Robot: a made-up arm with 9 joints. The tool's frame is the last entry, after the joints.
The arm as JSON. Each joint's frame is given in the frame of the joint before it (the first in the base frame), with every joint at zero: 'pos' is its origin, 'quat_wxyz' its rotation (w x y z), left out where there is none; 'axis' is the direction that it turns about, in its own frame. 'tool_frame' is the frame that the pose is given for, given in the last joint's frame.
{
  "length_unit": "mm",
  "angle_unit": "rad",
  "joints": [
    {
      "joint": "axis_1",
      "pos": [
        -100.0,
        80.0,
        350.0
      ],
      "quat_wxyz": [
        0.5,
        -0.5,
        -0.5,
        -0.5
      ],
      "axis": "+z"
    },
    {
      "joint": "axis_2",
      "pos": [
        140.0,
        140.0,
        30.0
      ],
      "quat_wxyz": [
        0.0,
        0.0,
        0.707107,
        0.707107
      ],
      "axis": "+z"
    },
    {
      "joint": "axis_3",
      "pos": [
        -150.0,
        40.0,
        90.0
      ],
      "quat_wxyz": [
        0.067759,
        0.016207,
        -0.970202,
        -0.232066
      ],
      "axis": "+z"
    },
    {
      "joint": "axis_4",
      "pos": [
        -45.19,
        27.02,
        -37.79
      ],
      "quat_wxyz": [
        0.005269,
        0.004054,
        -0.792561,
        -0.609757
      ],
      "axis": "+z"
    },
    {
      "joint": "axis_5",
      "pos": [
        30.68,
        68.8,
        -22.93
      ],
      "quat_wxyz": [
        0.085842,
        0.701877,
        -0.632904,
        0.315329
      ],
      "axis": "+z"
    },
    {
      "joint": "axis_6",
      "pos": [
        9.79,
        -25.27,
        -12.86
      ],
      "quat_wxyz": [
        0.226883,
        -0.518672,
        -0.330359,
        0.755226
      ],
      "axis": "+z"
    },
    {
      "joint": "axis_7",
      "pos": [
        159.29,
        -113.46,
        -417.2
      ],
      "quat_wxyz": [
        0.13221,
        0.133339,
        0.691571,
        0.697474
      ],
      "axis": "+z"
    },
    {
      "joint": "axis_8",
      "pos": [
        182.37,
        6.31,
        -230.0
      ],
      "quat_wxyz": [
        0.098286,
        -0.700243,
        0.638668,
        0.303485
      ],
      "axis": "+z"
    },
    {
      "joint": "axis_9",
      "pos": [
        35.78,
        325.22,
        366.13
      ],
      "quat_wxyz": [
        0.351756,
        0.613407,
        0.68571,
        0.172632
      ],
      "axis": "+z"
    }
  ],
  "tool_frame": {
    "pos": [
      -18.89,
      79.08,
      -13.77
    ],
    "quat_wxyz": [
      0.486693,
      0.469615,
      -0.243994,
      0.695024
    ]
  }
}
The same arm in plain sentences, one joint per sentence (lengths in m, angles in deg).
The arm has nine revolute joints in a row. What follows holds with every joint at zero, and every direction is one of the base frame's.
Joint 1 lies 0.1000 m along -x and 0.0800 m along +y and 0.3500 m along +z from the base frame's origin and turns about +y.
Joint 2 lies 0.1400 m along +x and 0.0300 m along +y and 0.1400 m along +z from joint 1 and turns about +x.
Joint 3 lies 0.0900 m along +x and 0.0400 m along +y and 0.1500 m along +z from joint 2 and turns about the direction (-0.883109, 0.448104, 0.139001).
Joint 4 lies 0.0400 m along +x and 0.0100 m along +y and 0.0500 m along -z from joint 3 and turns about the direction (0.662063, 0.747858, -0.048797).
Joint 5 lies 0.0700 m along -x and 0.0300 m along +y and 0.0200 m along -z from joint 4 and turns about the direction (-0.1817, -0.914298, -0.361999).
Joint 6 lies 0.0100 m along +x and 0.0200 m along +y and 0.0200 m along -z from joint 5 and turns about the direction (-0.979458, 0.0079, -0.201491).
Joint 7 lies 0.3700 m along +x and 0.0500 m along -y and 0.2700 m along +z from joint 6 and turns about +y.
Joint 8 lies 0.0300 m along +x and 0.2300 m along -y and 0.1800 m along -z from joint 7 and turns about the direction (-0.574281, -0.796473, 0.189294).
Joint 9 lies 0.1900 m along -x and 0.2300 m along -y and 0.3900 m along +z from joint 8 and turns about the direction (0.971316, 0.121002, -0.204703).
The tool frame, which is the frame that the pose is given for, lies 0.0800 m along -y and 0.0200 m along +z from joint 9; its axes are the base frame's turned by roll -93.73, pitch 3.78 and yaw -19.04 deg (as in URDF: about the fixed x, then y, then z).

